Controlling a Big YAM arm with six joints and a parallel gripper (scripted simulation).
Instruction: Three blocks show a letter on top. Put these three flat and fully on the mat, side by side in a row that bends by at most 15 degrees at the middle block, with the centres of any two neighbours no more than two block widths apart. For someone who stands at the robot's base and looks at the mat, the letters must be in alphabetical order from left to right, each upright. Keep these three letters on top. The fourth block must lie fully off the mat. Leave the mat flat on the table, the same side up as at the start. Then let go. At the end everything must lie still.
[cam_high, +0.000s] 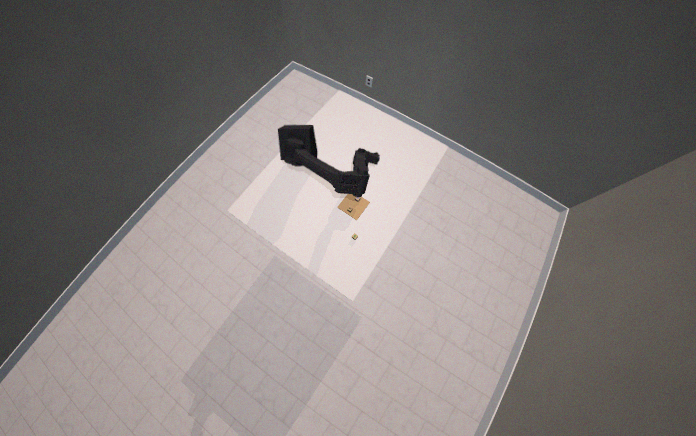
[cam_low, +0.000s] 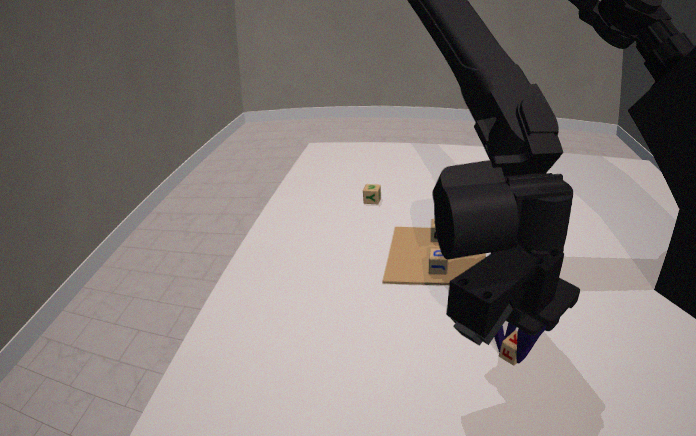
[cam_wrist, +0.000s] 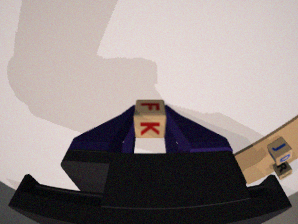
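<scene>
Now: the mat 23 cm to the right of my hand, 3 cm ahead of it and 1 cm below it. The rest, counted from my hand: letter block: 27 cm to the right, 2 cm ahead, 1 cm above.
</scene>
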